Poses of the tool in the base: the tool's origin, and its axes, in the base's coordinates. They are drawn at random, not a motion.
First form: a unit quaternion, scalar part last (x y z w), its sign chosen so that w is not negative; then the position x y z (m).
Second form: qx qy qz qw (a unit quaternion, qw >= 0); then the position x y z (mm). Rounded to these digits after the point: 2 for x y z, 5 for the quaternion.
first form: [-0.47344 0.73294 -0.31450 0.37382 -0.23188 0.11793 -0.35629]
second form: [-0.47344 0.73294 -0.31450 0.37382 -231.88 117.93 -356.29]
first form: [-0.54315 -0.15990 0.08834 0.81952 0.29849 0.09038 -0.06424]
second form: [-0.54315 -0.15990 0.08834 0.81952 298.49 90.38 -64.24]
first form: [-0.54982 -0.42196 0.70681 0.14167 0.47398 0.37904 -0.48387]
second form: [-0.54982 -0.42196 0.70681 0.14167 473.98 379.04 -483.87]
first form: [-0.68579 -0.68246 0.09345 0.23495 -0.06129 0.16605 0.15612]
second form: [-0.68579 -0.68246 0.09345 0.23495 -61.29 166.05 156.12]
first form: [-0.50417 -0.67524 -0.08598 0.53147 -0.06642 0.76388 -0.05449]
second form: [-0.50417 -0.67524 -0.08598 0.53147 -66.42 763.88 -54.49]
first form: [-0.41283 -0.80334 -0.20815 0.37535 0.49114 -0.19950 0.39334]
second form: [-0.41283 -0.80334 -0.20815 0.37535 491.14 -199.50 393.34]
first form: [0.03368 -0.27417 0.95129 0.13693 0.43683 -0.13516 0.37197]
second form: [0.03368 -0.27417 0.95129 0.13693 436.83 -135.16 371.97]
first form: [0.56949 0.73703 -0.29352 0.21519 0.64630 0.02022 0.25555]
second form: [0.56949 0.73703 -0.29352 0.21519 646.30 20.22 255.55]
